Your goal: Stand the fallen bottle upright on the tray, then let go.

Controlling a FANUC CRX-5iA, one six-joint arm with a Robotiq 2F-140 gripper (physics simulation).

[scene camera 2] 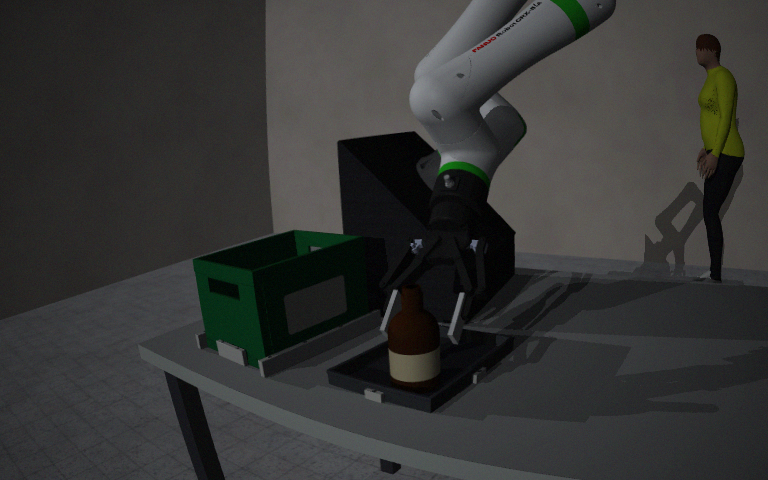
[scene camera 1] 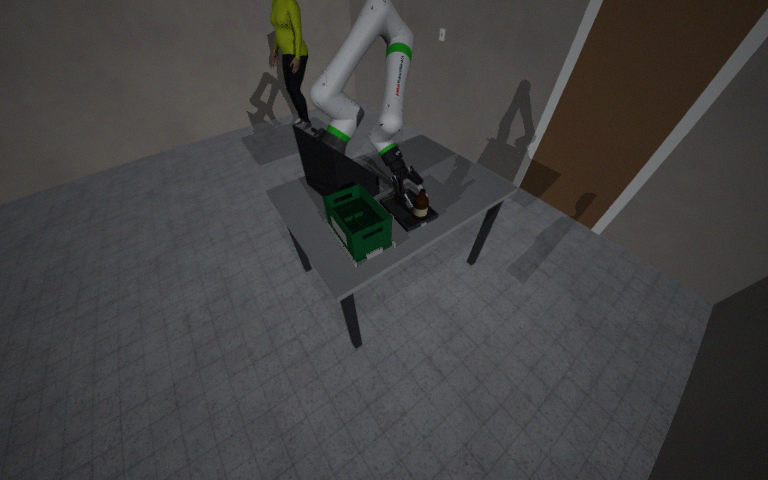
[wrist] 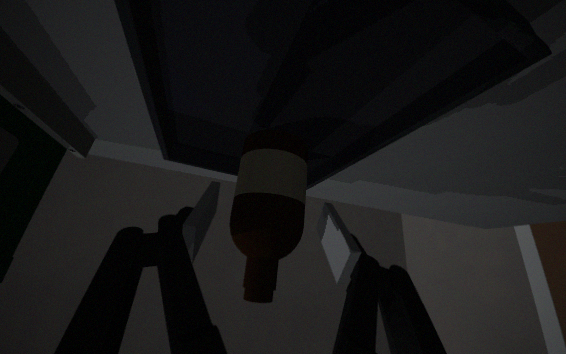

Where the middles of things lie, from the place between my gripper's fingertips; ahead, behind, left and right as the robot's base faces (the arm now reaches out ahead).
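Brown bottle (scene camera 2: 413, 333): 20 mm ahead of my hand.
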